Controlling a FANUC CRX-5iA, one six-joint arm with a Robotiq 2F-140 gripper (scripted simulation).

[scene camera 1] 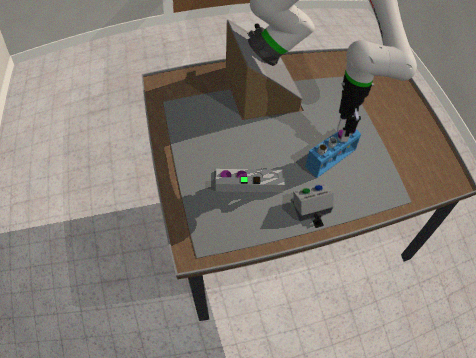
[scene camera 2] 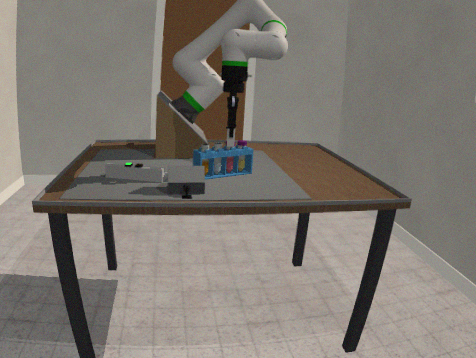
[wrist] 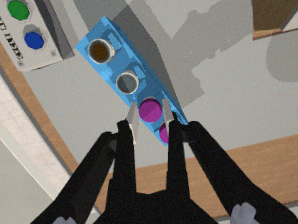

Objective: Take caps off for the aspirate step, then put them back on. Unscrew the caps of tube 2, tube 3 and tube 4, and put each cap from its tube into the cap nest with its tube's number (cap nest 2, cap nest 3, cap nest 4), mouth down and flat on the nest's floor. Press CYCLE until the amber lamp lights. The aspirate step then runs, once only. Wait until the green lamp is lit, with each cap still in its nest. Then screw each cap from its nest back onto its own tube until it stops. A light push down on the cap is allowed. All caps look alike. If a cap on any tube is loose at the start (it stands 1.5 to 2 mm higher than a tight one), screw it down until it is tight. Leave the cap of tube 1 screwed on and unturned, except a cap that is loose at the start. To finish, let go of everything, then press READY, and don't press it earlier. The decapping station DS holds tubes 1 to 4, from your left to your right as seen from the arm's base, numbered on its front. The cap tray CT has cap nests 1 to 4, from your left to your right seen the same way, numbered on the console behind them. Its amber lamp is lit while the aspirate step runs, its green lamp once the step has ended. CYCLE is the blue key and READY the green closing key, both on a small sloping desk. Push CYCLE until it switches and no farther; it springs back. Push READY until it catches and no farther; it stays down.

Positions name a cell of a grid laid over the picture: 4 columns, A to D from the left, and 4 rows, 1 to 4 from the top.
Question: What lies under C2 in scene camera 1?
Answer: My gripper.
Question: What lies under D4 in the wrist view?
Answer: My gripper.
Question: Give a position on a small sloping desk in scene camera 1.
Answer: At C3
